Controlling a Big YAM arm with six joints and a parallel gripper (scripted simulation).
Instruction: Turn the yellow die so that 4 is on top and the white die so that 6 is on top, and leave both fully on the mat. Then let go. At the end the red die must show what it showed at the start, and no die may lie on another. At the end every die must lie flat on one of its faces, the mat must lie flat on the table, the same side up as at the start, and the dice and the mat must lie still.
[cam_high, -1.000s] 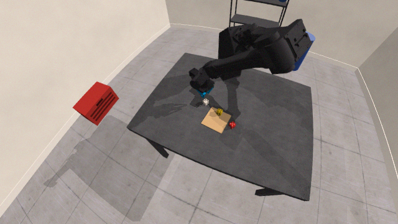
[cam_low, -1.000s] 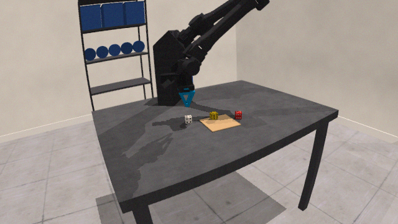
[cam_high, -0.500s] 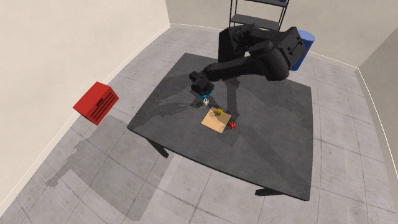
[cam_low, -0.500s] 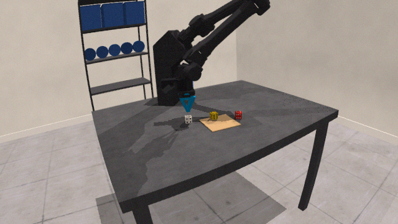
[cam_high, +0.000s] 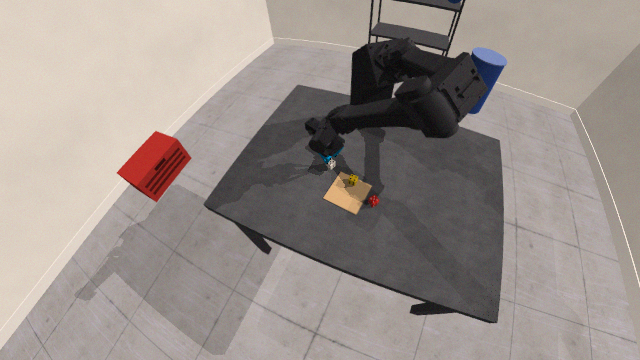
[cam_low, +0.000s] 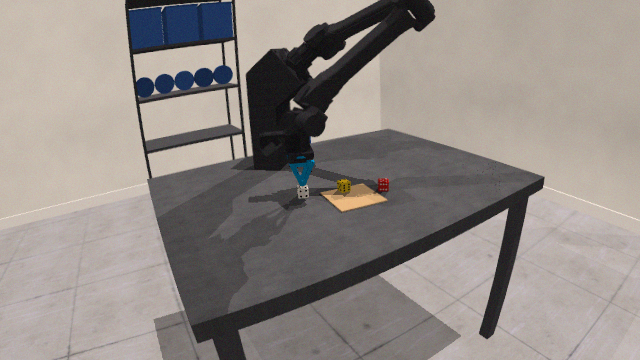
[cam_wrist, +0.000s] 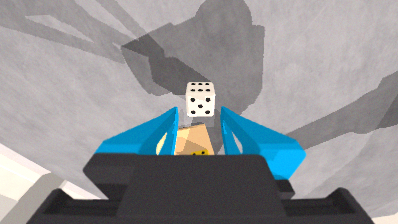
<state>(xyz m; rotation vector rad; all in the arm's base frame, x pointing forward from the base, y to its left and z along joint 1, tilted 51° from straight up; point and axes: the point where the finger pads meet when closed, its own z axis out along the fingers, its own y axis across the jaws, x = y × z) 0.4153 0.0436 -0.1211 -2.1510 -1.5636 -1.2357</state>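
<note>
Right now my hand is 40 mm above the white die. Round my hand: tan mat: 130 mm to the left, 60 mm ahead, 50 mm below; red die: 230 mm to the left, 40 mm below, 40 mm ahead; yellow die: 120 mm to the left, 30 mm below, 10 mm ahead.
</note>
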